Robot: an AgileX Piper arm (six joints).
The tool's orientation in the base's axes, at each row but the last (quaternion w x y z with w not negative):
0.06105, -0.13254, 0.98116, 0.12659
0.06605, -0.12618, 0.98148, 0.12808
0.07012, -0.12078, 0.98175, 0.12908
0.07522, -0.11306, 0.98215, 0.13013
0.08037, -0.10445, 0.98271, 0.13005
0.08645, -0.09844, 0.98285, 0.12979
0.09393, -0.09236, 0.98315, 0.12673
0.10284, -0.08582, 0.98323, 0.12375
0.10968, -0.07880, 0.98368, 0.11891
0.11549, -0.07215, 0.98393, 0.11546
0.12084, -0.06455, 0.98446, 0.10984
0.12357, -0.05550, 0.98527, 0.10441
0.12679, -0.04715, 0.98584, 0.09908
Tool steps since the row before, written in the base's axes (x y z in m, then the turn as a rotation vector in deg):
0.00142, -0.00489, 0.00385, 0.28, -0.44, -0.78
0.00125, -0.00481, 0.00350, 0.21, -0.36, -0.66
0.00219, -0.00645, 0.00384, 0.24, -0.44, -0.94
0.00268, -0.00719, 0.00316, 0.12, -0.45, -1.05
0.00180, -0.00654, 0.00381, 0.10, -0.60, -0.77
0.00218, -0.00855, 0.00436, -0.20, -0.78, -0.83
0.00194, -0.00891, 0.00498, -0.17, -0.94, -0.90
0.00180, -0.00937, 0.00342, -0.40, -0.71, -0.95
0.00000, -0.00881, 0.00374, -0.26, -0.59, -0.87
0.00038, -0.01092, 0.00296, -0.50, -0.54, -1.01
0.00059, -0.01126, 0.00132, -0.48, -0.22, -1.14
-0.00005, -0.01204, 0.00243, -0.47, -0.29, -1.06
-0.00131, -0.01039, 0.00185, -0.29, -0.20, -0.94
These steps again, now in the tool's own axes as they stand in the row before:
-0.00075, -0.00406, -0.00487, -0.04, -0.67, 0.66
-0.00066, -0.00401, -0.00452, -0.01, -0.55, 0.56
-0.00134, -0.00570, -0.00519, 0.02, -0.70, 0.81
-0.00169, -0.00666, -0.00466, 0.16, -0.70, 0.89
-0.00124, -0.00567, -0.00518, 0.16, -0.77, 0.58
-0.00149, -0.00753, -0.00616, 0.49, -0.89, 0.55
-0.00150, -0.00772, -0.00679, 0.50, -1.07, 0.58
-0.00116, -0.00852, -0.00536, 0.70, -0.81, 0.64
0.00026, -0.00764, -0.00576, 0.53, -0.71, 0.63
0.00017, -0.00996, -0.00539, 0.79, -0.65, 0.72
0.00023, -0.01072, -0.00373, 0.77, -0.37, 0.92
0.00043, -0.01123, -0.00496, 0.75, -0.42, 0.83
0.00149, -0.00965, -0.00422, 0.54, -0.33, 0.78

